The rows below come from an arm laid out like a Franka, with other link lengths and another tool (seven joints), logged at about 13 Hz.
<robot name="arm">
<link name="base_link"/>
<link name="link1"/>
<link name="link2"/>
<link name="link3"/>
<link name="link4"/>
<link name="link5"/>
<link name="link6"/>
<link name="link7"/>
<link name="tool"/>
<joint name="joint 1" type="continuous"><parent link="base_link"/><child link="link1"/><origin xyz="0.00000 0.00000 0.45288" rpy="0.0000 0.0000 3.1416"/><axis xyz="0 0 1"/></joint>
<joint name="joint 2" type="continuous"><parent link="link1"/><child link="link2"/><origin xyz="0.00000 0.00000 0.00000" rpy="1.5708 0.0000 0.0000"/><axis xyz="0 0 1"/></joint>
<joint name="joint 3" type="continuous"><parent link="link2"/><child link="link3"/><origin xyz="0.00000 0.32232 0.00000" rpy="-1.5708 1.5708 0.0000"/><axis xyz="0 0 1"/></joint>
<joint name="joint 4" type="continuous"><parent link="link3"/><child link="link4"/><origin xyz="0.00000 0.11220 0.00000" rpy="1.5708 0.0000 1.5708"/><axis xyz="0 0 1"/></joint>
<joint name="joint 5" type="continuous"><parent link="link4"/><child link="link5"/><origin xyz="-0.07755 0.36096 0.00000" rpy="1.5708 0.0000 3.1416"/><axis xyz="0 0 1"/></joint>
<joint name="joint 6" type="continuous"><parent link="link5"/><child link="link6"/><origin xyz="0.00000 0.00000 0.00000" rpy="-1.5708 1.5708 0.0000"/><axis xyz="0 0 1"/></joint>
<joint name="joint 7" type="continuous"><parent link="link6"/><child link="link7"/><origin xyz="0.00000 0.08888 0.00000" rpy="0.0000 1.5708 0.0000"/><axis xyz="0 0 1"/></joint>
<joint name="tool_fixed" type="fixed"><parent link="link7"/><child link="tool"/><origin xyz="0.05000 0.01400 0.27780" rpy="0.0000 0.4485 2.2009"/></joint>
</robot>
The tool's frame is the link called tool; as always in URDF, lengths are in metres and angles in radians. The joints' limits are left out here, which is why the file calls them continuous.
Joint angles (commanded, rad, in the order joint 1, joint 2, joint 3, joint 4, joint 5, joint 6, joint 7), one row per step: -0.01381, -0.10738, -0.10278, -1.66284, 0.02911, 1.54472, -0.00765; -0.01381, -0.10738, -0.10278, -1.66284, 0.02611, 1.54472, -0.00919; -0.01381, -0.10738, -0.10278, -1.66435, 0.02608, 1.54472, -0.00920; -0.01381, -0.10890, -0.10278, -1.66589, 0.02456, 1.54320, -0.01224; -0.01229, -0.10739, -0.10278, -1.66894, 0.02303, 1.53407, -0.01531; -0.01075, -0.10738, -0.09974, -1.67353, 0.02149, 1.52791, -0.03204; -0.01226, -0.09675, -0.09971, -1.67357, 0.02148, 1.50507, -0.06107; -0.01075, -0.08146, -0.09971, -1.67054, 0.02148, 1.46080, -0.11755; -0.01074, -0.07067, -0.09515, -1.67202, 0.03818, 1.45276, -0.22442; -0.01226, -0.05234, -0.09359, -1.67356, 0.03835, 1.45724, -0.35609; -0.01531, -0.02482, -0.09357, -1.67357, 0.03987, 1.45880, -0.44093; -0.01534, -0.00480, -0.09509, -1.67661, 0.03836, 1.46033, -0.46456; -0.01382, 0.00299, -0.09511, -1.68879, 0.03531, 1.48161, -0.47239; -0.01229, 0.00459, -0.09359, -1.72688, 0.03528, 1.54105, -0.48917; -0.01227, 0.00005, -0.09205, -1.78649, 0.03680, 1.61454, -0.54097
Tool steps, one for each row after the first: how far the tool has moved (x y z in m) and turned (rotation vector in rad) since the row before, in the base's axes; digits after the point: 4 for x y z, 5 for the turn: -0.0002, -0.0008, -0.0002, -0.00297, 0.00029, 0.00149; -0.0003, 0.0000, -0.0007, 0.00015, 0.00150, 0.00003; -0.0011, -0.0003, -0.0001, -0.00115, 0.00158, 0.00309; -0.0031, 0.0009, -0.0032, -0.00005, 0.01367, 0.00492; -0.0035, 0.0027, -0.0027, -0.00016, 0.01025, 0.02152; -0.0065, 0.0005, -0.0075, 0.00413, 0.03227, 0.02821; -0.0129, 0.0030, -0.0094, 0.01019, 0.05392, 0.05900; -0.0063, 0.0085, -0.0047, 0.03166, 0.01292, 0.11023; -0.0038, 0.0005, -0.0086, 0.01977, 0.00748, 0.12977; -0.0012, -0.0013, -0.0129, 0.01619, 0.02062, 0.08024; 0.0001, -0.0013, -0.0110, 0.00357, 0.02022, 0.02166; 0.0031, -0.0005, -0.0083, -0.00238, -0.00137, 0.00871; 0.0064, 0.0005, -0.0142, 0.00068, -0.02050, 0.01742; 0.0018, 0.0001, -0.0188, 0.00857, -0.02122, 0.04960
